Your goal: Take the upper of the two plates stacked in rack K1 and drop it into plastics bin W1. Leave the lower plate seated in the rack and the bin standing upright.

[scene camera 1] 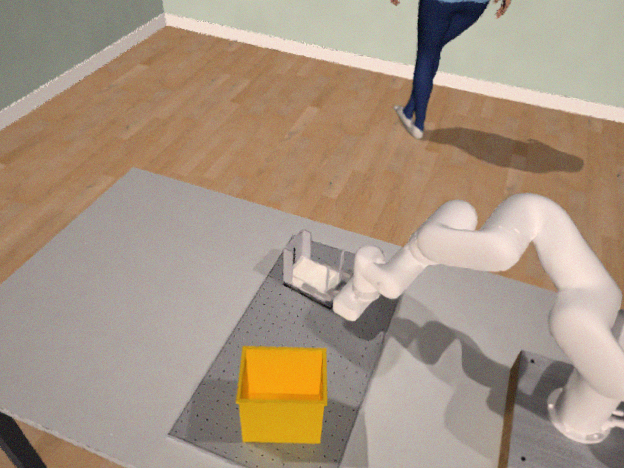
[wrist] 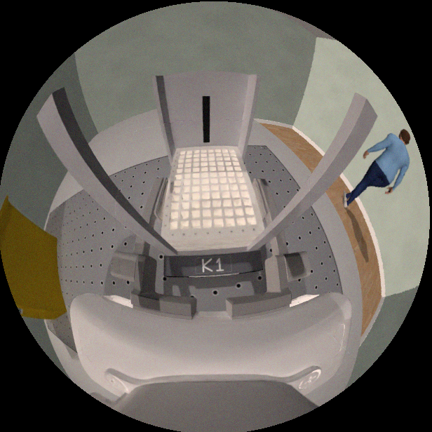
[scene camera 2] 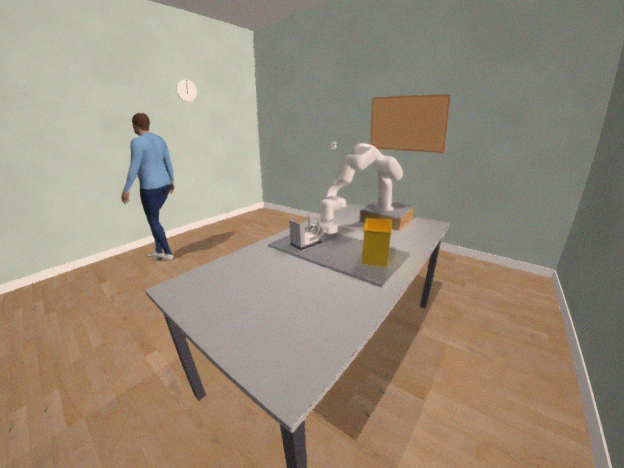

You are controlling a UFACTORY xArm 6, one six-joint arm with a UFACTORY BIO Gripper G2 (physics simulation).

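Places are measured from the arm's base along level axes (x ahead, y left, z up), in centimetres.
Pixels of known places: hand, its tool point: [scene camera 1: 319, 278] [scene camera 2: 307, 236]; arm's base, origin of its link: [scene camera 1: 577, 415] [scene camera 2: 384, 208].
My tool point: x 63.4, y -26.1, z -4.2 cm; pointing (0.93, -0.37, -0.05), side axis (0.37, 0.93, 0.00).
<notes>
For each thing: its top centre in the pictures, then the offset to it from my tool point. Level surfaces: height alone.
- Rack K1, centre of its top: [scene camera 1: 317, 249] [scene camera 2: 305, 219] dx +1.2, dy -0.3, dz +10.6 cm
- white upper plate, centre of its top: [scene camera 1: 313, 273] dx +2.1, dy -0.7, dz +0.5 cm
- yellow bin W1, centre of its top: [scene camera 1: 283, 373] [scene camera 2: 378, 224] dx -1.2, dy +39.9, dz +13.8 cm
- dark perforated board, height of its surface: dz -4.2 cm
- grey table, height of its surface: dz -5.5 cm
Rack K1 [scene camera 1: 303, 245] [scene camera 2: 297, 232] [wrist: 227, 112] has a tall slotted back wall and two front posts. The white upper plate [scene camera 1: 313, 273] [wrist: 212, 197], with a grid of square wells, sits level between them. The lower plate cannot be told apart beneath it. My gripper [wrist: 213, 186] is at the rack's front, its fingers low along both long sides of the plate and close against them, shut on it. The exact height of the finger contact is hidden. The yellow bin W1 [scene camera 1: 282, 423] [scene camera 2: 376, 246] [wrist: 30, 265] stands upright with its top open.
Rack and bin stand on a dark perforated board [scene camera 1: 267, 327] [scene camera 2: 342, 254] [wrist: 87, 225] on the grey table [scene camera 1: 126, 282] [scene camera 2: 282, 312]. The rack's left post [wrist: 95, 170] and right post [wrist: 320, 175] rise close beside the plate's front end. A person [scene camera 1: 428, 55] [scene camera 2: 151, 171] [wrist: 390, 160] is beyond the table.
</notes>
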